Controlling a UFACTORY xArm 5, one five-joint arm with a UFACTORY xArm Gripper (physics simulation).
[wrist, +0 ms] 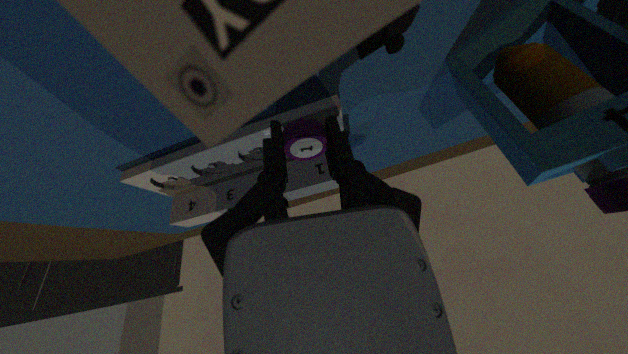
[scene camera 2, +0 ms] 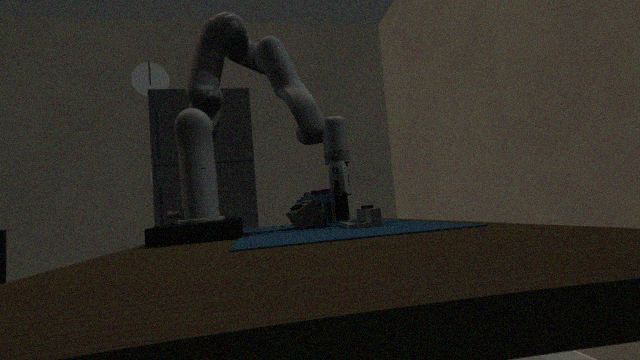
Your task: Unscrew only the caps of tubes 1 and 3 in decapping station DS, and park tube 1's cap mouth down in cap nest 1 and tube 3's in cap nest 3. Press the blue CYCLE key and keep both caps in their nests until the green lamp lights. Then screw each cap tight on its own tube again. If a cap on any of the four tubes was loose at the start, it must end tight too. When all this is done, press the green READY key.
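Seen in the pictures: gripper, fingertip midpoint: [wrist: 303, 130] [scene camera 2: 343, 219]; arm's base at its link origin: [scene camera 2: 202, 221].
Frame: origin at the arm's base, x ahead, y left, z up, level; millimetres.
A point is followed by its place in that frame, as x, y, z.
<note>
My gripper [scene camera 2: 341, 218] @(397, 40, -31) [wrist: 303, 130] @(397, 40, -31) is shut on a purple cap [wrist: 306, 148] @(396, 40, -12) whose white disc reads 1. It points down and is low over the mat. The cap is at the end of the pale cap nest strip [wrist: 192, 206] @(443, -114, -16) marked 1; whether it rests in nest 1 or is just above it cannot be told. Labels 3 and 4 show on the strip; label 2 is hidden behind a finger. At the right of the wrist view, part of the blue station [wrist: 555, 167] @(386, 159, 48) shows with an orange-filled tube [wrist: 540, 75] @(384, 189, -5). A purple cap [wrist: 607, 194] @(395, 181, 65) shows below it.
A pale box [wrist: 280, 55] with a dark label and a ring mark fills the upper wrist view, close by. In the scene view, a small grey box [scene camera 2: 369, 216] @(442, -137, -21) stands right of the gripper on the blue mat [scene camera 2: 300, 239] @(267, -321, -47). The picture is dark; lamps cannot be read.
</note>
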